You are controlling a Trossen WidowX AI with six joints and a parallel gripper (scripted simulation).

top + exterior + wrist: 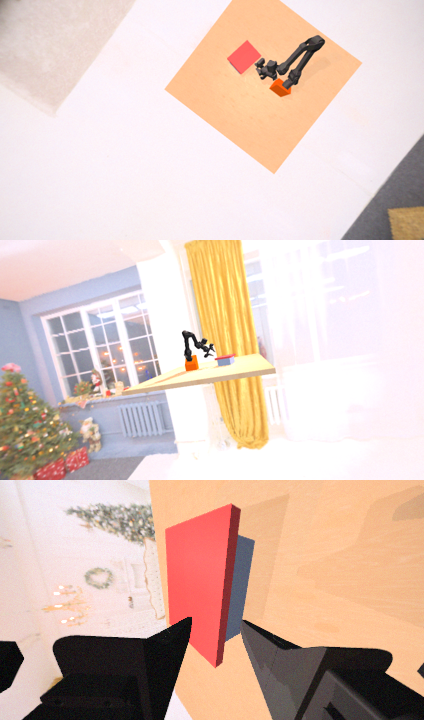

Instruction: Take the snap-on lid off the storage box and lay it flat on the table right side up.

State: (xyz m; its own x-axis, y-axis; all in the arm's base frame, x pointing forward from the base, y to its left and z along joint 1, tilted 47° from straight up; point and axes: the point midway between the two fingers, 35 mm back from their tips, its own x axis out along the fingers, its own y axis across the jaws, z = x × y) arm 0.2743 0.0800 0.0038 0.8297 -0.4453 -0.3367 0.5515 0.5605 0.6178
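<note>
Right now the red lid is 13 cm ahead of my gripper tip, 5 cm below it and 1 cm to the right of it. The rest, counted from my gripper tip: storage box 13 cm ahead, 9 cm below, 1 cm to the right.
</note>
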